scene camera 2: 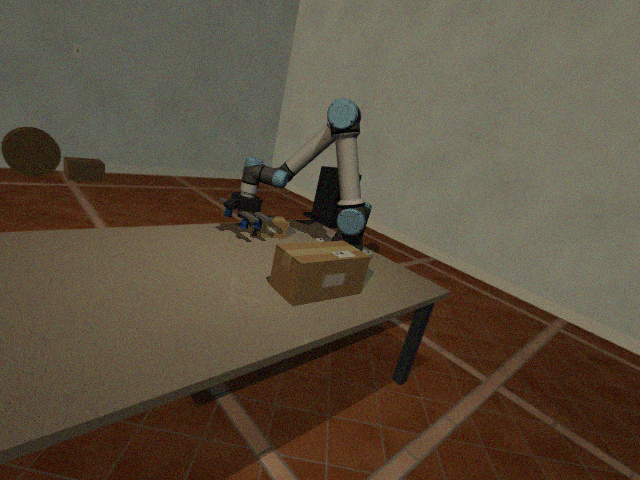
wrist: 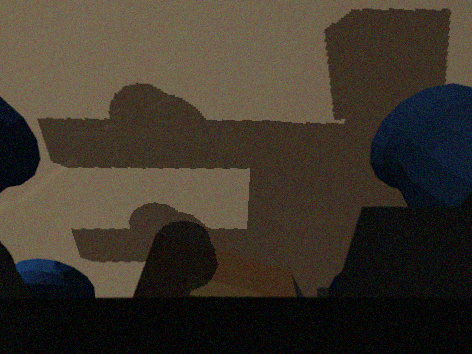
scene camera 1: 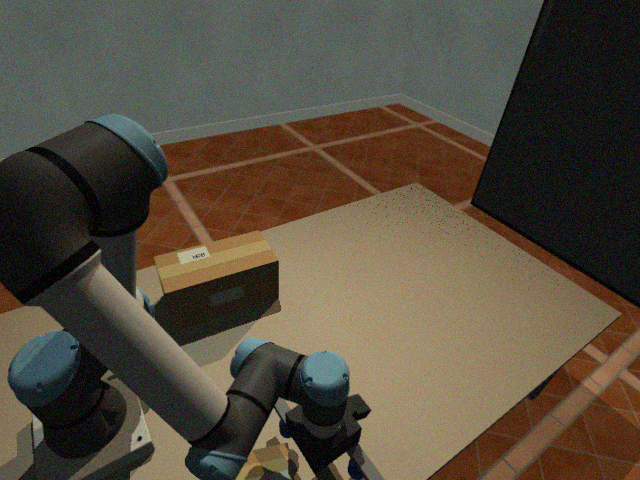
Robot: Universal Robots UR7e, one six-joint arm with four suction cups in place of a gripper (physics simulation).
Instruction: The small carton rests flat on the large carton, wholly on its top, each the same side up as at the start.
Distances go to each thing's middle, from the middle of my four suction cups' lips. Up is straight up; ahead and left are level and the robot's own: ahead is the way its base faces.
Labels:
I see my suction cup 54 cm to the right of the large carton (scene camera 2: 302,273).

